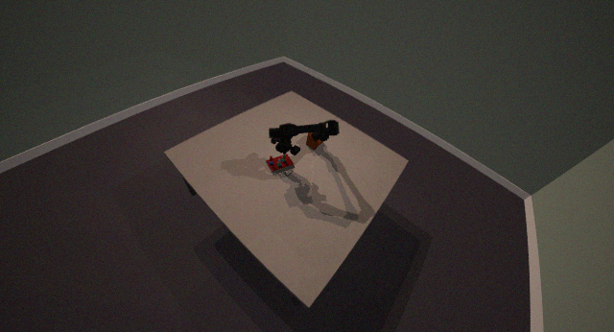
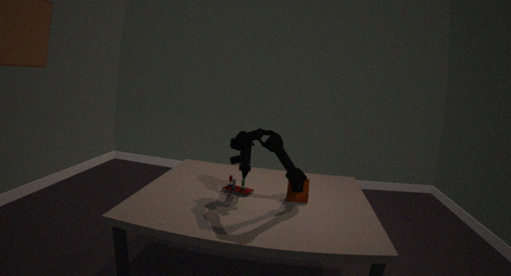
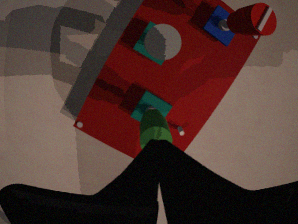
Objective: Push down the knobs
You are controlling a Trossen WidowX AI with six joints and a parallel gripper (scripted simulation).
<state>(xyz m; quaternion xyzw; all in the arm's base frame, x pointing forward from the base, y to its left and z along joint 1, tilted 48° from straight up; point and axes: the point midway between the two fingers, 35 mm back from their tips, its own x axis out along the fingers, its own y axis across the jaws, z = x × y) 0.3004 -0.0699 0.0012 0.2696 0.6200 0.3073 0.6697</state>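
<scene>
Now: the green knob 2 cm below my gripper tip. Also, from my gripper tip: red knob 8 cm ahead, 5 cm to the right, 1 cm below.
</scene>
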